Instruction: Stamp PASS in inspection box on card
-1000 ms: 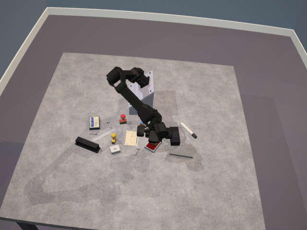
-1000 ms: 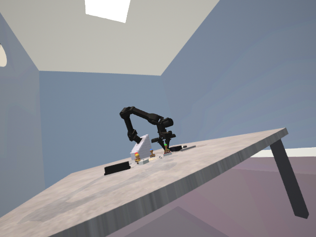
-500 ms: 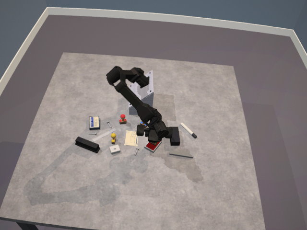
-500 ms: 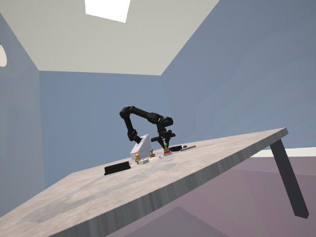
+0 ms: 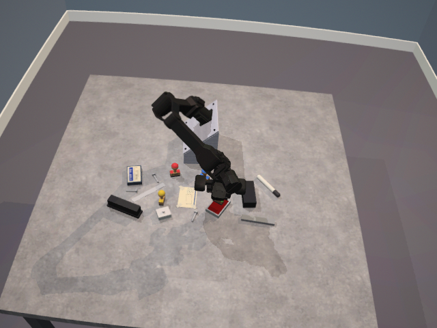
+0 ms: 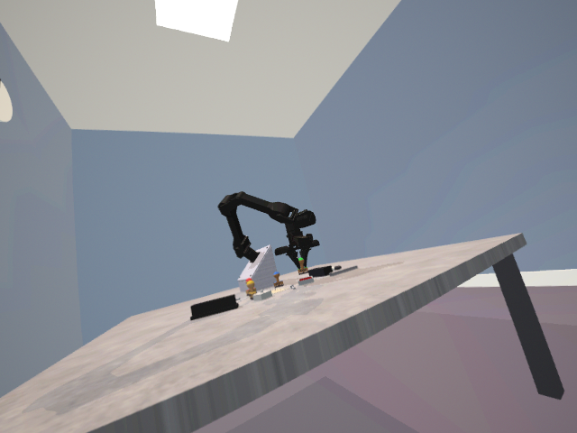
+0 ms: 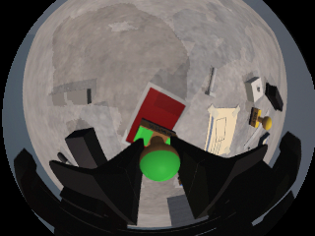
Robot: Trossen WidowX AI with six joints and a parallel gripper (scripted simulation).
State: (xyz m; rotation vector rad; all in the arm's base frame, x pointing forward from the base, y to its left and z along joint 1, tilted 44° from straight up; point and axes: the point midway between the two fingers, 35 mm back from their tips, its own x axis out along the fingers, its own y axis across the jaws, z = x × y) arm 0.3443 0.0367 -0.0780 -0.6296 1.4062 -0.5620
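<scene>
Right now my gripper tip is 50 mm above the red ink pad. From my gripper tip the other things lie so: cream card: 120 mm to the right, 60 mm below, 30 mm behind; black box: 120 mm to the left, 60 mm behind, 40 mm below; green-knobbed stamp: right at my gripper tip.
</scene>
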